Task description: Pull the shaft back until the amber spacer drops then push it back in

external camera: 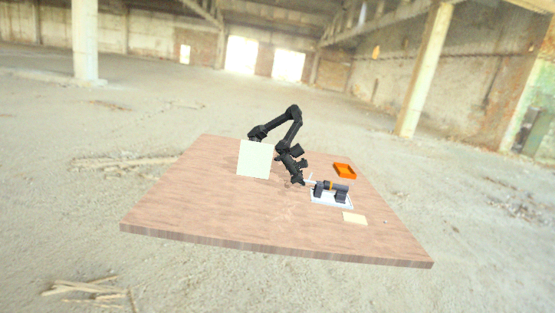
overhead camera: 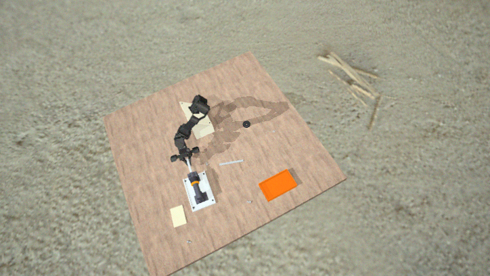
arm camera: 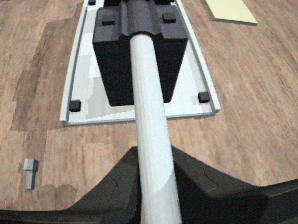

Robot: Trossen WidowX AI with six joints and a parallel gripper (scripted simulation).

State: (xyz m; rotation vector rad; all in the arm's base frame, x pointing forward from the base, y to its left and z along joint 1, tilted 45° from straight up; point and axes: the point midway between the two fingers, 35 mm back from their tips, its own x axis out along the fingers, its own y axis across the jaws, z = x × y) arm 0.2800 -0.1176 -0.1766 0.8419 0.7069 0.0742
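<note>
The shaft is 4 cm ahead of my gripper tip, 1 cm to the right of it and 2 cm above it. Also, from my gripper tip: amber spacer 14 cm ahead, 3 cm to the right, 2 cm above; then dark spacer 10 cm ahead, 2 cm to the right, 2 cm above; then grey rod 11 cm ahead, 24 cm to the left, 5 cm below.
</note>
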